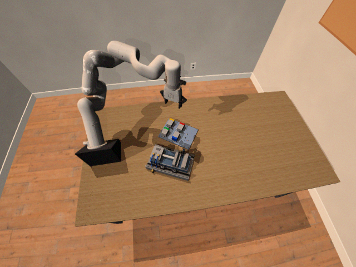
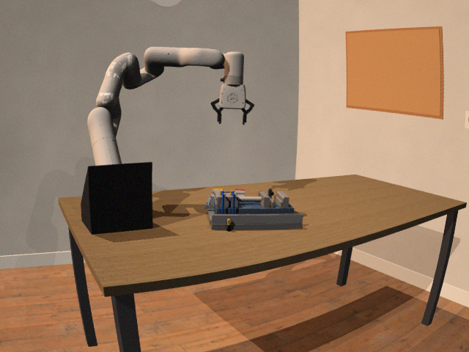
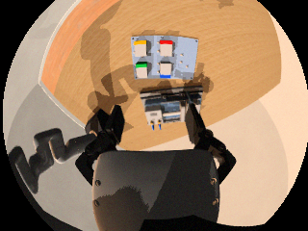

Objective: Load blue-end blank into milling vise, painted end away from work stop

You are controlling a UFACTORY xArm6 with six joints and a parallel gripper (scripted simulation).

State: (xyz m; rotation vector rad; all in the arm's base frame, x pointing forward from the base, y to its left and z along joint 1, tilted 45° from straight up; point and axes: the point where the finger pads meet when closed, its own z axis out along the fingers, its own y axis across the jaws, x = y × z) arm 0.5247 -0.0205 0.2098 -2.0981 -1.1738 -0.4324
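The blue-ended blank lies 300 mm below my hand, 60 mm to the right of it and 10 mm ahead of it. Also, from my hand: green-ended blank 300 mm below, 70 mm behind, 10 mm to the right; then yellow-ended blank 300 mm below, 60 mm to the left, 20 mm behind; then red-ended blank 300 mm below, 60 mm ahead, 10 mm to the left.
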